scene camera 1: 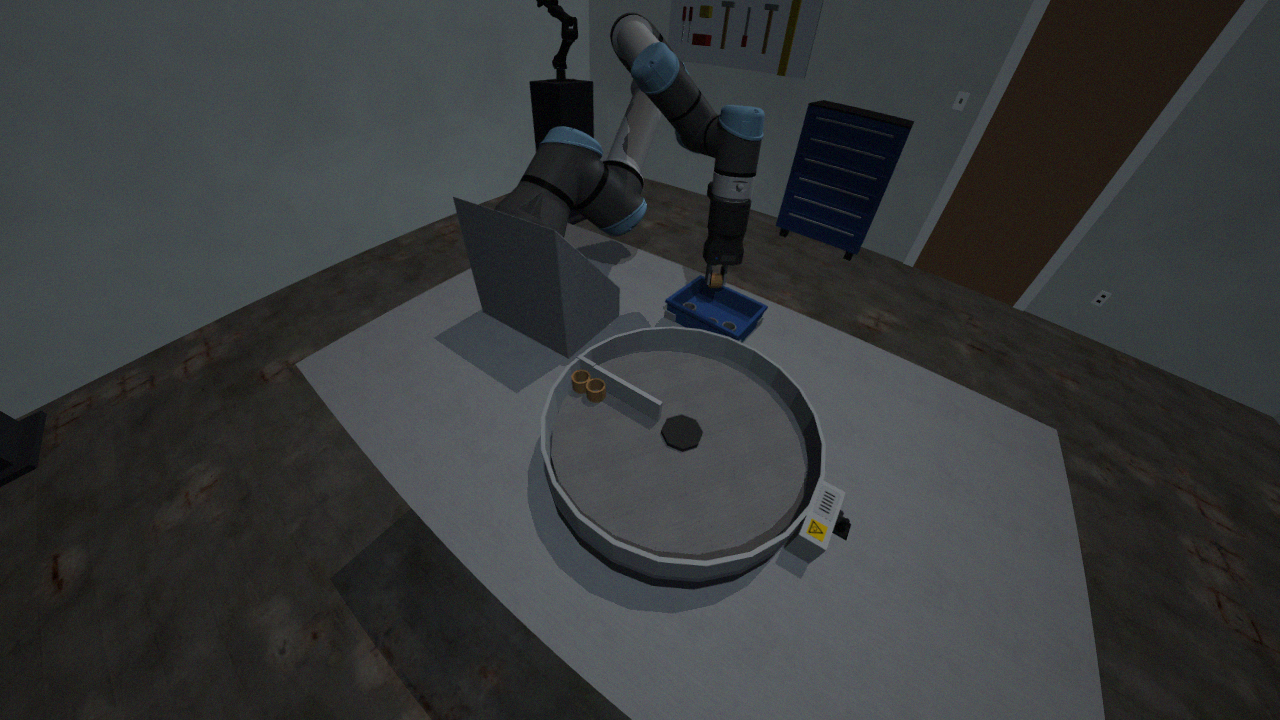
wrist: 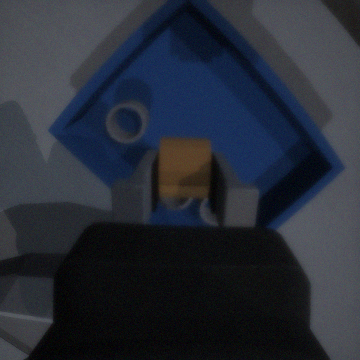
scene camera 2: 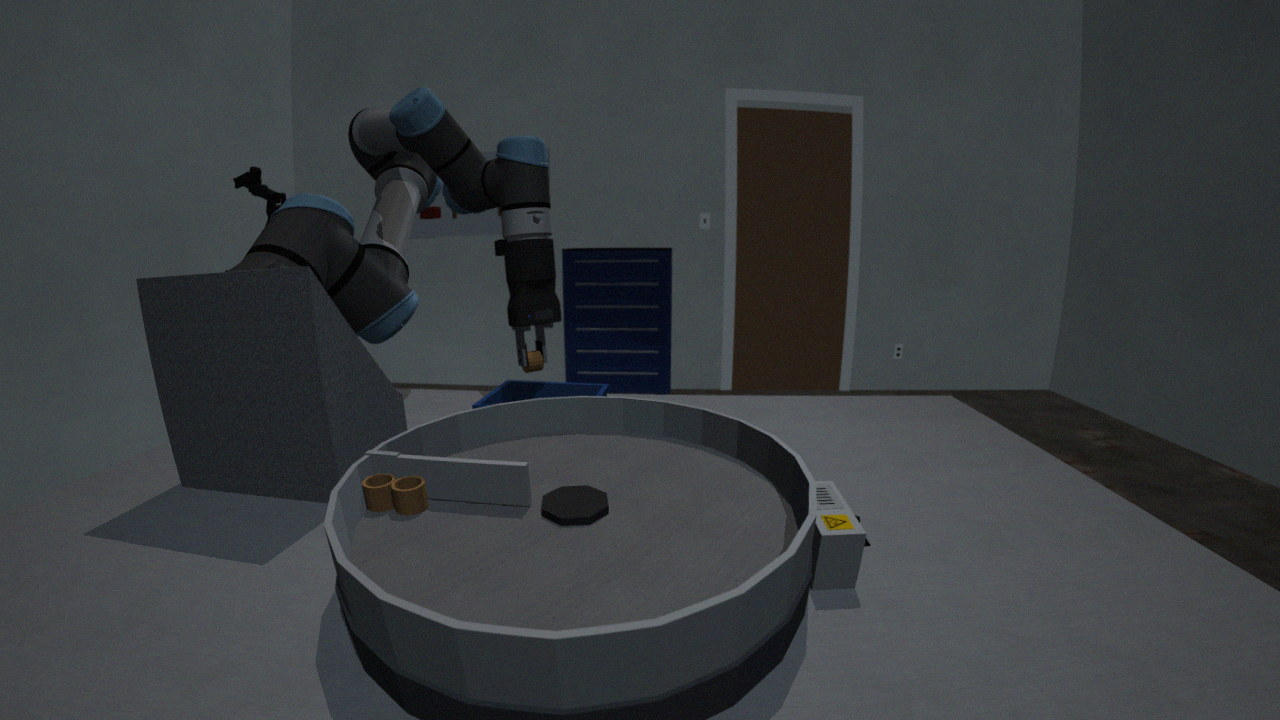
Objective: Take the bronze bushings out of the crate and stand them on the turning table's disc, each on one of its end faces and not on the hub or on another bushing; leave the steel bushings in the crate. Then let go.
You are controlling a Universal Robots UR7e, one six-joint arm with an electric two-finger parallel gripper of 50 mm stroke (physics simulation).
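Frame: origin at the arm's base, x ahead, y left, z up, level; centimetres.
Seen in the pictures: gripper, fingertip midpoint: [scene camera 1: 714, 282] [wrist: 183, 169] [scene camera 2: 533, 363]; arm's base, link origin: [scene camera 1: 525, 234] [scene camera 2: 253, 329].
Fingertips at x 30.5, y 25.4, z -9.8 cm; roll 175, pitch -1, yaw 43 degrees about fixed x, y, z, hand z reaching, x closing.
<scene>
Offsets run from my fingertips to a thing's middle. "spot": to the spot under its first point.
My gripper [scene camera 1: 716, 278] [scene camera 2: 532, 356] [wrist: 183, 169] is shut on a bronze bushing {dy +0.2, dx -0.2, dz +0.4 cm} [scene camera 1: 715, 281] [scene camera 2: 534, 360] [wrist: 185, 165] and holds it above the blue crate [scene camera 1: 753, 317] [scene camera 2: 590, 388] [wrist: 62, 131]. In the wrist view the bushing's curved side shows between the fingers. A steel bushing {dy -2.2, dx -4.1, dz -8.5 cm} [wrist: 109, 122] stands in the crate; parts of two more show behind the held bushing. Two bronze bushings stand upright, close side by side, on the turning table's disc {dy -34.1, dx +15.2, dz -5.1 cm} [scene camera 1: 680, 501] [scene camera 2: 572, 573], near the wall at the left: one {dy -37.3, dx -3.4, dz -3.7 cm} [scene camera 1: 580, 382] [scene camera 2: 378, 493], the other {dy -37.1, dx -0.2, dz -3.7 cm} [scene camera 1: 596, 391] [scene camera 2: 409, 496].
A grey divider {spot: dy -35.2, dx +4.0, dz -1.3 cm} [scene camera 1: 622, 386] [scene camera 2: 478, 480] stands on the disc behind the bronze bushings. The dark hub {dy -34.1, dx +15.2, dz -4.6 cm} [scene camera 1: 682, 432] [scene camera 2: 574, 505] is at the middle. A raised round wall [scene camera 1: 684, 571] [scene camera 2: 554, 658] surrounds the disc. A grey slanted block [scene camera 1: 523, 277] [scene camera 2: 241, 385] stands at the left, near the arm.
</scene>
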